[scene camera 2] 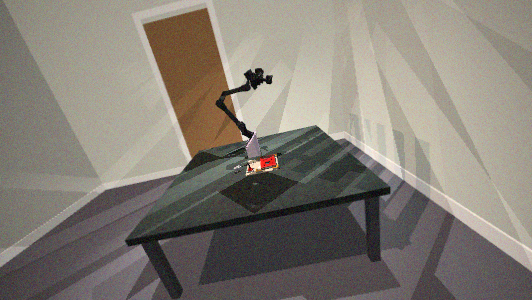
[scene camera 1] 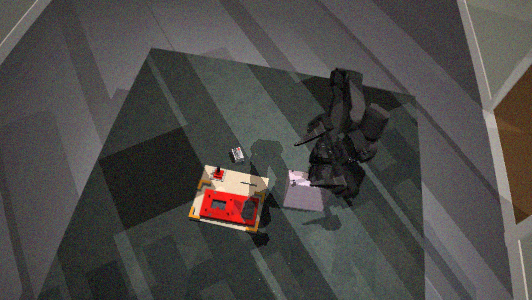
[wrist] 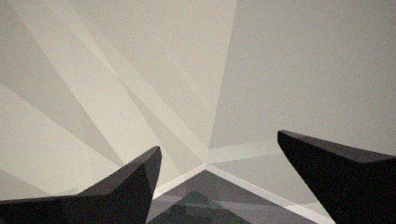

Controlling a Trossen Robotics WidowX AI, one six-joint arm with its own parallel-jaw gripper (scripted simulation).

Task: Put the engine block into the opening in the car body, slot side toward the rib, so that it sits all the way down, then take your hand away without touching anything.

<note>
The gripper (scene camera 1: 302, 164) is open and holds nothing. Further things: a red car body (scene camera 1: 227, 207).
The gripper shows as well in the wrist view (wrist: 218, 143). The wrist view does not show the red car body: it is out of frame.
</note>
